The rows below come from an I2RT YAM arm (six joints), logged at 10 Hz.
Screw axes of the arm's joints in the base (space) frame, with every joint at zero. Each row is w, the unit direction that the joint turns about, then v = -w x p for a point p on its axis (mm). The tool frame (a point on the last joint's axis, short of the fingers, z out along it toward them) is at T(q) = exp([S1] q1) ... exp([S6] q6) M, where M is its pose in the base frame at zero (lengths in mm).
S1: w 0 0 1 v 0 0 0
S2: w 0 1 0 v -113.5 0 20
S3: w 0 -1 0 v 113.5 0 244
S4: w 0 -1 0 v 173.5 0 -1
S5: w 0 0 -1 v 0 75 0
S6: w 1 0 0 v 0 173.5 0
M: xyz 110.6 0 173.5 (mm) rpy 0 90 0 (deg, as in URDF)
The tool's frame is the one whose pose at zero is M.
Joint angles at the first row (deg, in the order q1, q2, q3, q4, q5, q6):
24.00, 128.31, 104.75, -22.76, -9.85, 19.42
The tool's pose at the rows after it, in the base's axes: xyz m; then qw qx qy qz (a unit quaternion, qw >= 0):
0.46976 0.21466 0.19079 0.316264 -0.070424 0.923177 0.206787
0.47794 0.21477 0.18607 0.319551 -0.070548 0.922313 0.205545
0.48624 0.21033 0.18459 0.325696 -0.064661 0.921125 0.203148
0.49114 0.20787 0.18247 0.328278 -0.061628 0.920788 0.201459
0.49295 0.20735 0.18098 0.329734 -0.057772 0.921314 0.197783
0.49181 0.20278 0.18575 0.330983 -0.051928 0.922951 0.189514
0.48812 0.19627 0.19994 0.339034 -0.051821 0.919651 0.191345
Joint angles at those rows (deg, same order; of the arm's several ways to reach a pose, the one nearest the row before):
23.91, 130.87, 107.21, -22.76, -9.49, 18.99
23.56, 132.89, 109.50, -22.76, -9.49, 18.64
22.77, 134.29, 111.44, -22.76, -9.32, 18.54
22.33, 135.26, 112.58, -22.76, -9.23, 18.46
22.24, 135.70, 113.03, -22.76, -8.70, 18.63
21.89, 134.82, 112.67, -23.55, -7.82, 18.63
21.36, 132.46, 111.53, -23.82, -8.08, 18.28

